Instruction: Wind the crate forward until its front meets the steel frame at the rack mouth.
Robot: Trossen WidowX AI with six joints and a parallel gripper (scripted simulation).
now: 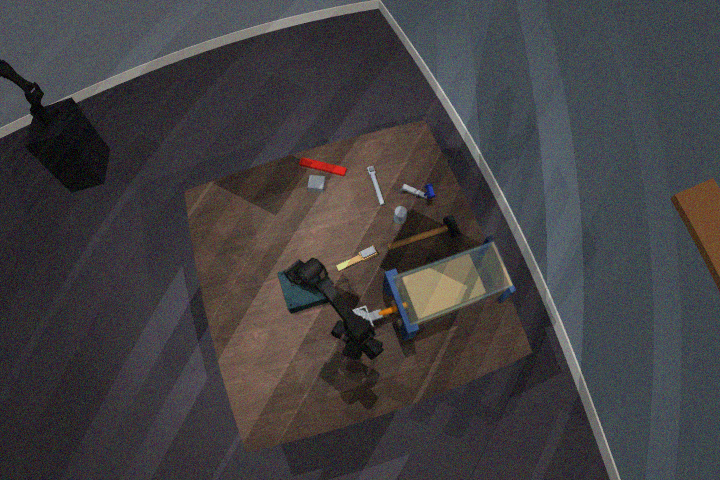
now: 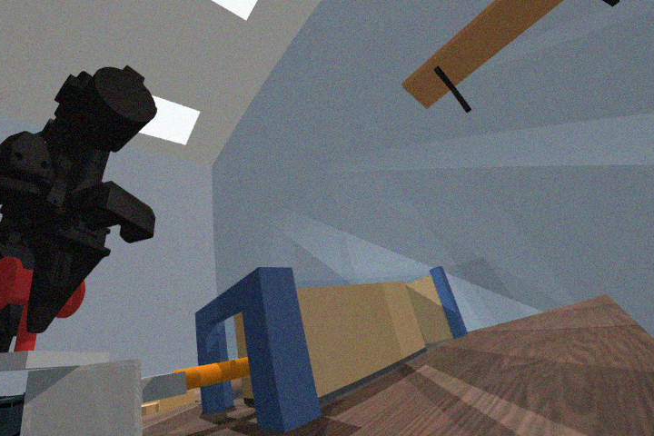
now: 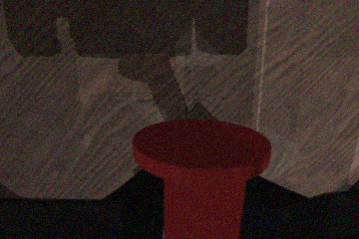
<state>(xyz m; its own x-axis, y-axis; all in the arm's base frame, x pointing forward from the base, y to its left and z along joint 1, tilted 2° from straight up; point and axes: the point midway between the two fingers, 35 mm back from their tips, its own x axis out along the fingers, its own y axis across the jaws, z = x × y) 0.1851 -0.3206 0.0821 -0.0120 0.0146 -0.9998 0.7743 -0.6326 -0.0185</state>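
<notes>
My gripper tip is 1 cm short of the red-knobbed winch handle, 4 cm to the right of it and 1 cm above it. The rest, counted from my gripper tip: blue steel frame (19 cm ahead, 12 cm to the left, 1 cm below); red knob (2 cm above); grey winch (1 cm ahead, 9 cm to the left, 8 cm below).
</notes>
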